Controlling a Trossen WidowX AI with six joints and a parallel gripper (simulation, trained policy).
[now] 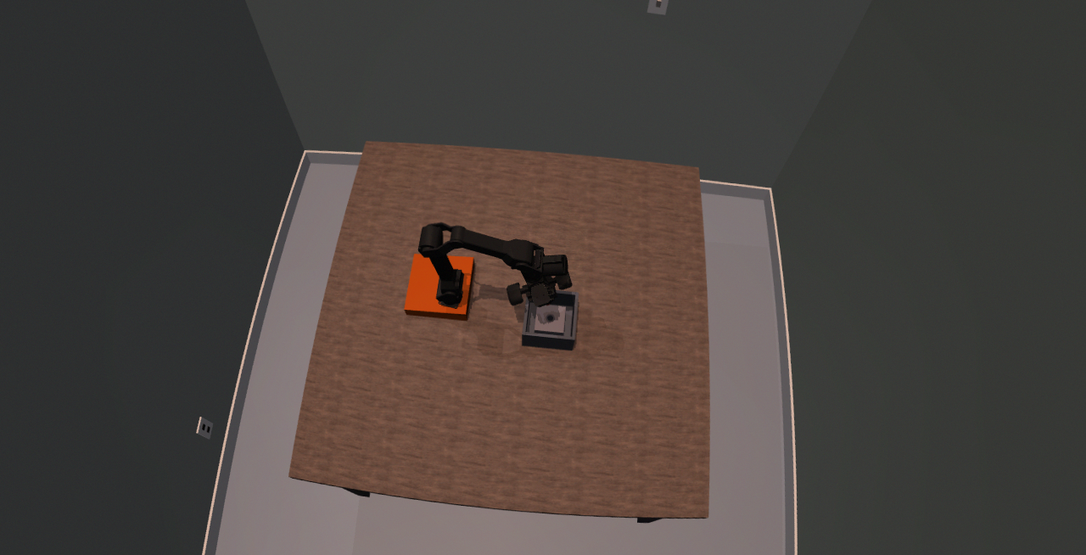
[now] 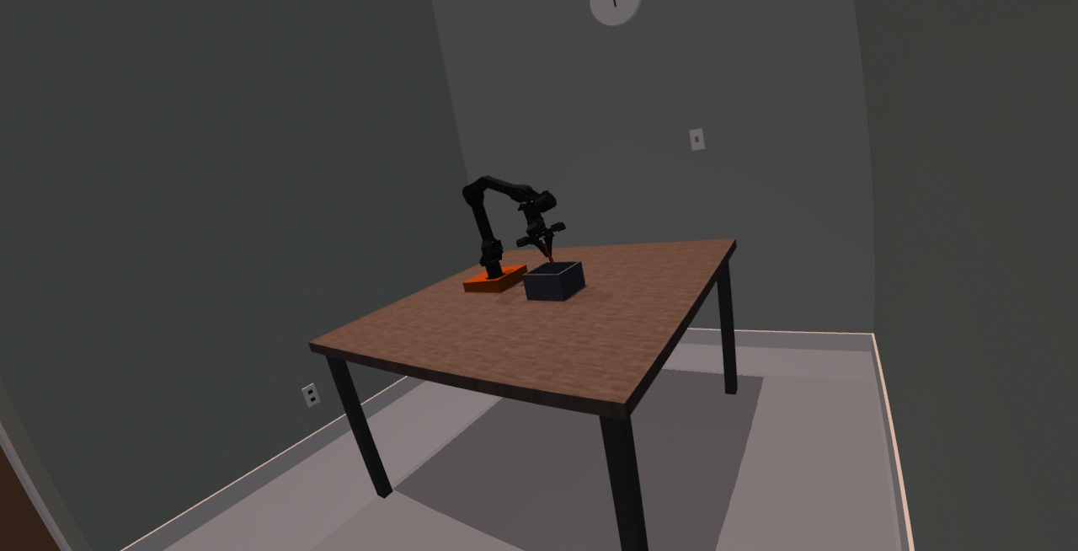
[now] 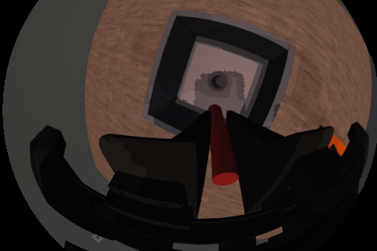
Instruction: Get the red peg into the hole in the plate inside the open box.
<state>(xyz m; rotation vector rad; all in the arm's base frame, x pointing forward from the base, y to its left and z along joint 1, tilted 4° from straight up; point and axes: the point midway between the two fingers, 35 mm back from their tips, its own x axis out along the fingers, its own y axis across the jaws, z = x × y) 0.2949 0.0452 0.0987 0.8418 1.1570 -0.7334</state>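
Right now the red peg is 10 mm to the left of my gripper tip, 10 mm behind it and 10 mm above it. Round my gripper tip: pale plate: 90 mm below, 20 mm to the right, 20 mm ahead; then dark box: 110 mm below, 20 mm to the right, 20 mm ahead.
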